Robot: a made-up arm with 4 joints. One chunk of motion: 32 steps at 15 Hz.
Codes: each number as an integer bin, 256 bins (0 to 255) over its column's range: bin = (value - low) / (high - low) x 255, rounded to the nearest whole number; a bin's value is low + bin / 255 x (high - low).
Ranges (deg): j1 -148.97..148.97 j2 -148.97..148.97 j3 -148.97..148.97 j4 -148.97..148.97
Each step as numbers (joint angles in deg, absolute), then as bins.
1 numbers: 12.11 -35.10 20.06 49.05
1 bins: 138 97 145 169
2 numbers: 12.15 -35.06 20.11 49.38
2 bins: 138 97 145 170
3 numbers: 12.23 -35.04 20.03 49.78
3 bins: 138 98 145 170
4 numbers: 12.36 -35.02 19.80 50.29
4 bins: 138 98 144 171
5 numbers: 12.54 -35.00 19.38 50.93
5 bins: 138 98 144 171
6 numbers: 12.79 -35.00 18.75 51.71
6 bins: 138 98 144 172
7 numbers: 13.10 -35.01 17.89 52.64
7 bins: 139 98 143 173
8 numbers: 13.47 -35.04 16.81 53.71
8 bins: 139 98 142 173
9 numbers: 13.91 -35.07 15.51 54.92
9 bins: 139 97 141 175
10 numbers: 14.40 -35.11 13.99 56.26
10 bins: 140 97 139 176
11 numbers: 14.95 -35.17 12.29 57.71
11 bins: 140 97 138 177
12 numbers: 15.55 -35.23 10.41 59.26
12 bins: 141 97 136 178
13 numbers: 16.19 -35.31 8.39 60.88
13 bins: 141 97 135 180
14 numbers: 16.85 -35.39 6.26 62.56
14 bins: 142 97 133 181
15 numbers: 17.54 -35.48 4.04 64.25
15 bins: 143 97 131 182
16 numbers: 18.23 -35.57 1.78 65.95
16 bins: 143 97 129 184
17 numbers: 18.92 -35.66 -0.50 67.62
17 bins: 144 97 127 185
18 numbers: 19.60 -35.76 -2.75 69.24
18 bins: 144 97 125 187
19 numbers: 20.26 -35.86 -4.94 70.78
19 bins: 145 97 123 188
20 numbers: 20.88 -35.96 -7.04 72.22
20 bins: 145 97 121 189
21 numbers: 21.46 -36.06 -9.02 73.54
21 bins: 146 97 120 190
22 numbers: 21.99 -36.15 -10.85 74.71
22 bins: 146 97 118 191
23 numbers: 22.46 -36.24 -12.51 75.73
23 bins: 147 96 117 192
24 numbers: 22.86 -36.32 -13.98 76.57
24 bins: 147 96 116 193
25 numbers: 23.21 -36.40 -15.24 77.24
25 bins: 147 96 114 194
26 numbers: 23.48 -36.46 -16.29 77.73
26 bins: 148 96 114 194
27 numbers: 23.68 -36.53 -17.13 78.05
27 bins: 148 96 113 194
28 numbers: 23.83 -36.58 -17.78 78.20
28 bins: 148 96 112 194
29 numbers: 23.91 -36.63 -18.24 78.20
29 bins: 148 96 112 194
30 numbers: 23.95 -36.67 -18.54 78.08
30 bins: 148 96 112 194
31 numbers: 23.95 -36.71 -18.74 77.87
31 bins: 148 96 111 194
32 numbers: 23.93 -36.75 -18.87 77.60
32 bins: 148 96 111 194
